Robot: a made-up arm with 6 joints. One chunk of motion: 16 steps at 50 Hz.
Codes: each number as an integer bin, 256 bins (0 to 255) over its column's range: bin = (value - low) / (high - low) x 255, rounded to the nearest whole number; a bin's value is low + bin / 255 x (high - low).
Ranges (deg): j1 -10..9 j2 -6..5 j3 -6..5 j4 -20..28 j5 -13..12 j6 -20..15
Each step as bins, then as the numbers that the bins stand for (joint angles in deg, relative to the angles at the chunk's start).
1 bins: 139 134 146 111 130 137
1 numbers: 0.36 -0.22 0.30 0.89 -0.25 -1.20
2 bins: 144 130 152 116 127 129
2 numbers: 0.73 -0.39 0.56 1.84 -0.55 -2.29
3 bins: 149 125 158 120 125 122
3 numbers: 1.10 -0.61 0.82 2.59 -0.75 -3.25
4 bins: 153 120 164 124 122 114
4 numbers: 1.40 -0.82 1.07 3.34 -1.04 -4.35
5 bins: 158 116 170 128 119 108
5 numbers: 1.77 -1.00 1.33 4.09 -1.33 -5.18
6 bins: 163 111 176 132 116 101
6 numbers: 2.15 -1.21 1.59 4.85 -1.63 -6.14
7 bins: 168 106 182 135 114 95
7 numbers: 2.52 -1.43 1.85 5.41 -1.82 -6.96
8 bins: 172 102 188 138 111 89
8 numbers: 2.82 -1.60 2.11 5.98 -2.12 -7.78
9 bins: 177 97 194 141 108 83
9 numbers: 3.19 -1.82 2.37 6.54 -2.41 -8.61
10 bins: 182 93 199 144 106 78
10 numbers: 3.56 -1.99 2.58 7.11 -2.61 -9.29
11 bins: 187 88 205 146 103 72
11 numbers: 3.93 -2.20 2.84 7.48 -2.90 -10.12
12 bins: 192 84 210 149 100 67
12 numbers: 4.31 -2.38 3.06 8.05 -3.20 -10.80
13 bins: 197 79 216 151 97 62
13 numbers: 4.68 -2.59 3.32 8.42 -3.49 -11.49
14 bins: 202 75 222 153 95 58
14 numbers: 5.05 -2.76 3.58 8.80 -3.69 -12.04
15 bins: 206 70 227 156 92 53
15 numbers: 5.35 -2.98 3.79 9.36 -3.98 -12.73
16 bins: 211 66 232 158 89 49
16 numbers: 5.72 -3.15 4.01 9.74 -4.27 -13.27
